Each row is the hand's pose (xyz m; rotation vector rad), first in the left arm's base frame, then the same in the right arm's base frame.
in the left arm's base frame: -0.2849 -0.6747 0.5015 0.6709 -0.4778 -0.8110
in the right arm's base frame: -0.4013 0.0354 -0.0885 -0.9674 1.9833 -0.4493
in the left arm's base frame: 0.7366 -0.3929 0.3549 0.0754 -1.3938 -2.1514
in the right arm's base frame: -1.4685 0.0537 -0.1603 -1.6013 0.2716 -0.0408
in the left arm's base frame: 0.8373 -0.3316 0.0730 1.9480 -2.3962 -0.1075
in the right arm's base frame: -1.6375 -0.0145 0.0850 0.3852 0.0744 -1.1030
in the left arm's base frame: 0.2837 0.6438 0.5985 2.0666 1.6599 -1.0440
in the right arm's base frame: -1.2723 1.1690 0.0779 0.9648 -0.7634 1.9857
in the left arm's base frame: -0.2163 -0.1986 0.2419 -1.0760 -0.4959 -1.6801
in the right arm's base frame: -0.6475 0.3586 0.2772 -1.9735 0.8156 1.2019
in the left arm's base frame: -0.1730 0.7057 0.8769 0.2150 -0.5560 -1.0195
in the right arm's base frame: -0.8023 1.4116 -0.0230 -1.2378 1.8089 0.0481
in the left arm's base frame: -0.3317 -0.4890 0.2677 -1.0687 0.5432 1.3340
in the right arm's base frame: -0.4552 0.1249 0.1951 -1.0295 -1.6365 -1.6100
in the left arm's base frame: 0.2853 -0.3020 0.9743 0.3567 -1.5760 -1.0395
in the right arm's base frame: -0.9417 0.4497 -0.5618 -0.7590 0.9484 -0.0500
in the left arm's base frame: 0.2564 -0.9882 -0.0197 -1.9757 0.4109 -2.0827
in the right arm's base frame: -0.9327 -0.5423 0.1278 2.4512 0.2067 -1.7128
